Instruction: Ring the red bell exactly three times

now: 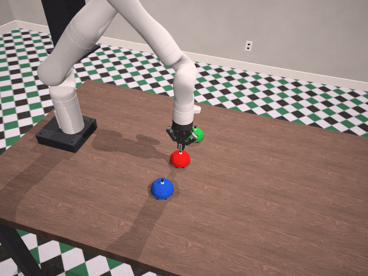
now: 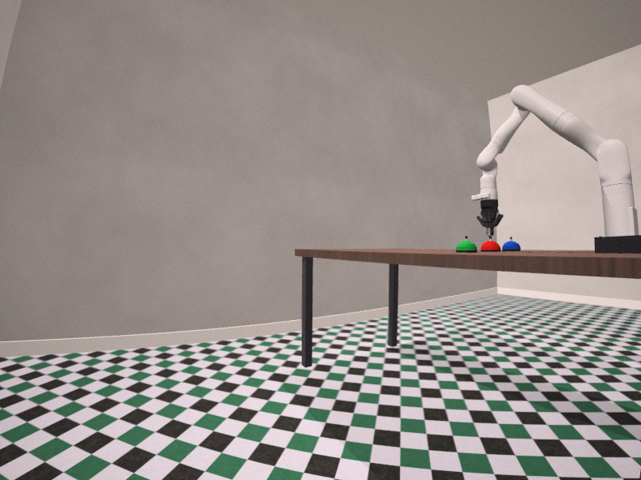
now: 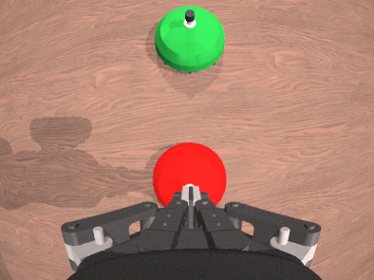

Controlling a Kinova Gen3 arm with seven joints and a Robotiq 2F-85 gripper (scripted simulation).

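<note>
My gripper is now 50 mm above the red bell. Also, from my hand: green bell (10 mm ahead, 160 mm to the left, 50 mm below); then blue bell (10 mm behind, 160 mm to the right, 50 mm below).
</note>
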